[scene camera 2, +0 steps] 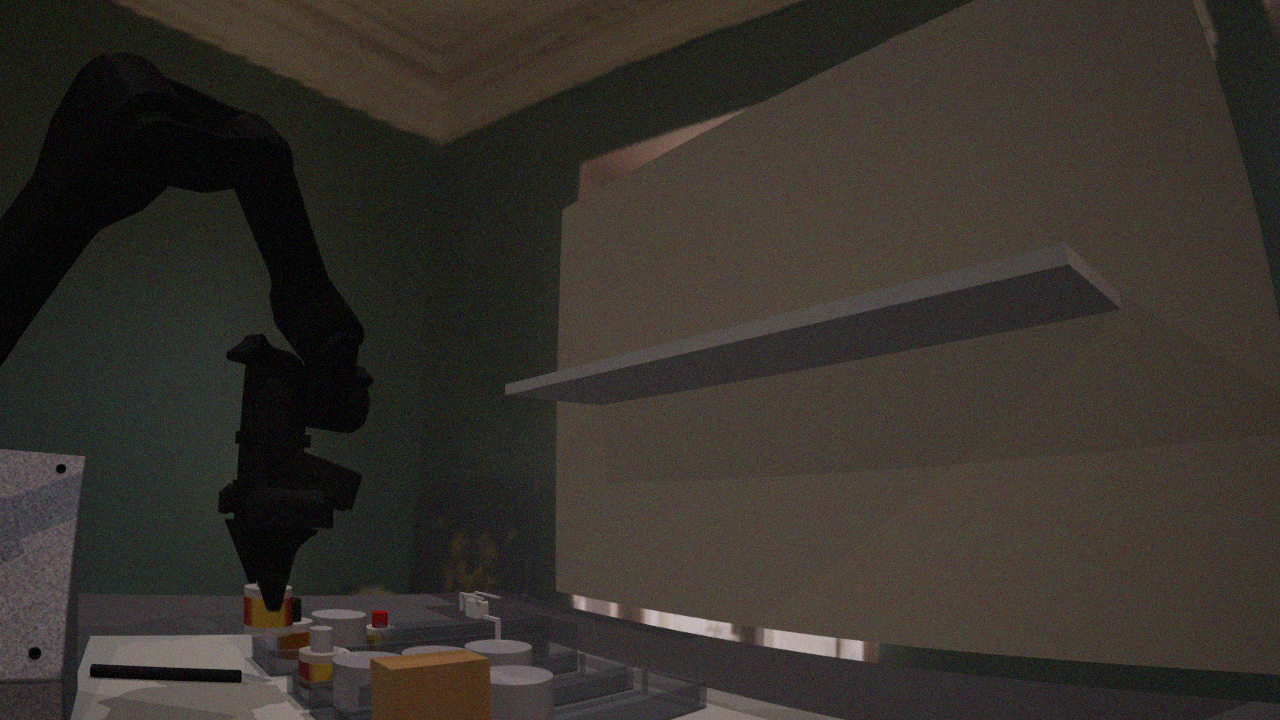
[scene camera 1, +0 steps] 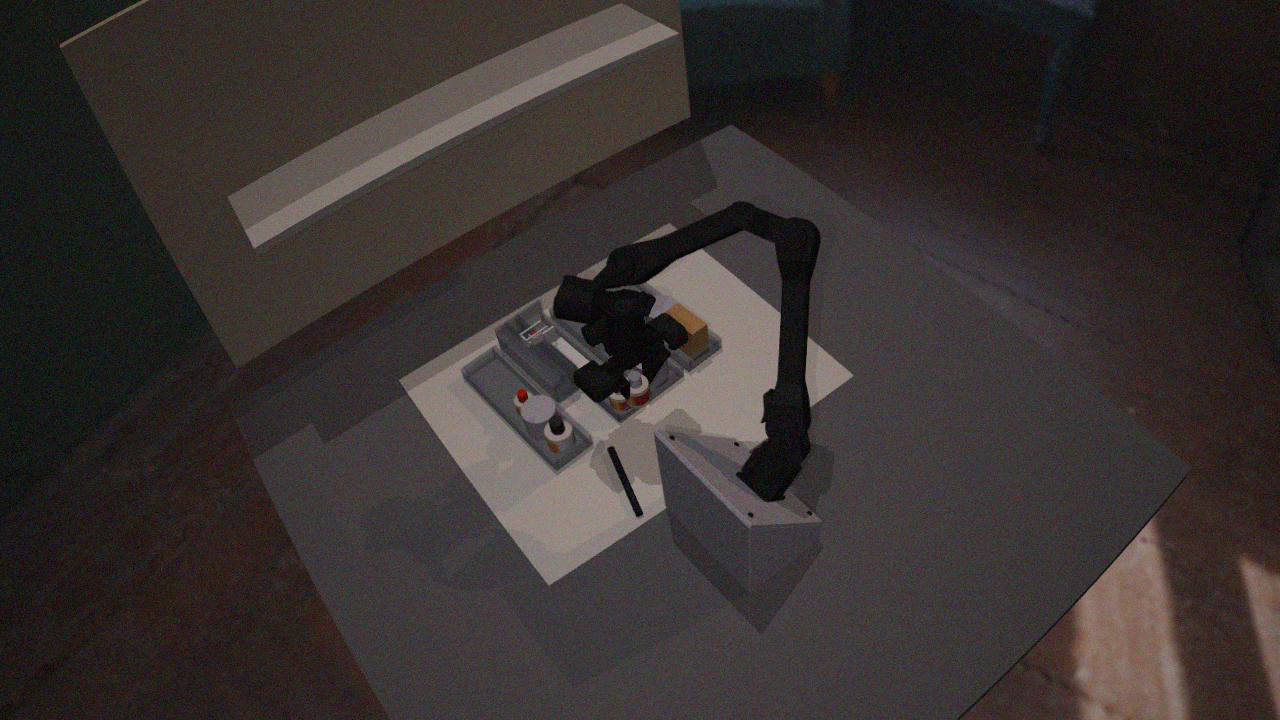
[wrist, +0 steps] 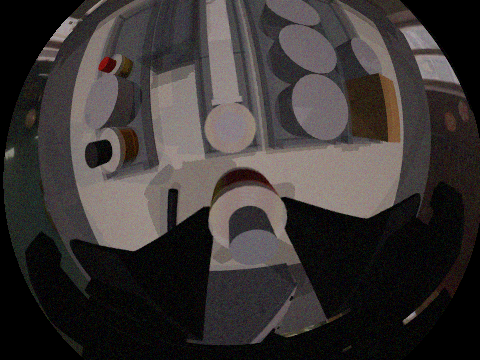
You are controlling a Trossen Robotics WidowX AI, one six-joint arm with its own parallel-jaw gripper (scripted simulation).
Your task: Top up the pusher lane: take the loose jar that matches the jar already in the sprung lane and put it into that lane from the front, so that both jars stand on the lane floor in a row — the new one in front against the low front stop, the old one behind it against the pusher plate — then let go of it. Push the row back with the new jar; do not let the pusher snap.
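Note:
Gripper (scene camera 2: 267,606), visible also in scene camera 1 (scene camera 1: 637,390) and in the wrist view (wrist: 245,209), holding a jar (scene camera 2: 259,622). Also present: another jar (wrist: 230,128); an orange box (scene camera 1: 697,330), which appears in the wrist view (wrist: 374,111) too.

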